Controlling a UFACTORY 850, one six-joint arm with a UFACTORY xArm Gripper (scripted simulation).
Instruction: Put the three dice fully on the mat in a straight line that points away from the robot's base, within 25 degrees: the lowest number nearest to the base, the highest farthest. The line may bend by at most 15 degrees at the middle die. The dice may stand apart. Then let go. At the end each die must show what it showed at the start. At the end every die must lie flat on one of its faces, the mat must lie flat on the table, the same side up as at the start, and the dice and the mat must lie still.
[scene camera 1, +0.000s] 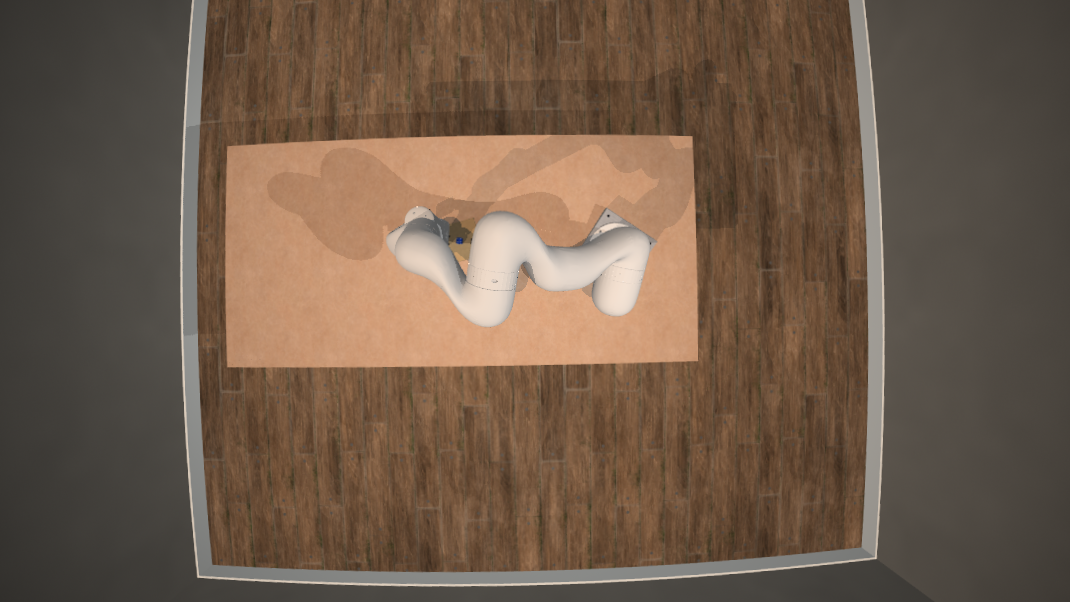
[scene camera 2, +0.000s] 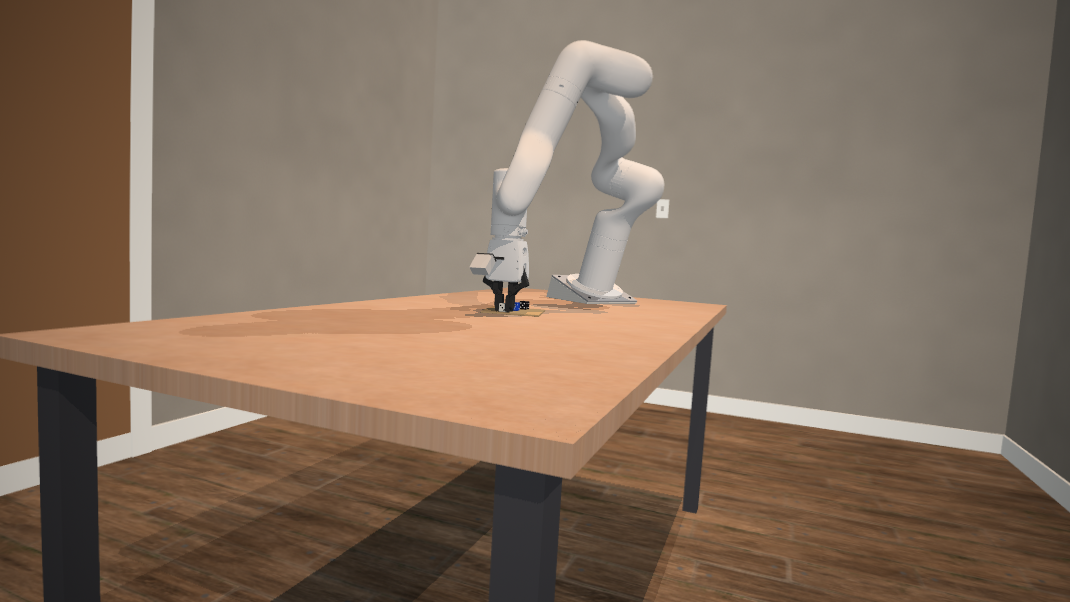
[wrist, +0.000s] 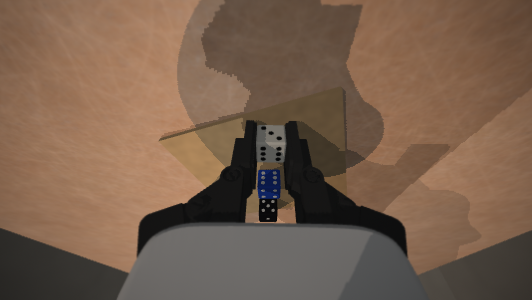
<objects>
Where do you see my gripper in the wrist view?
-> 270, 135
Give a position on a tan mat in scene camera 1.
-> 464, 229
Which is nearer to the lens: the white die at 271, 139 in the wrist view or the tan mat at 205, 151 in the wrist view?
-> The white die.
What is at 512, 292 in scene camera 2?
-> My gripper.
</objects>
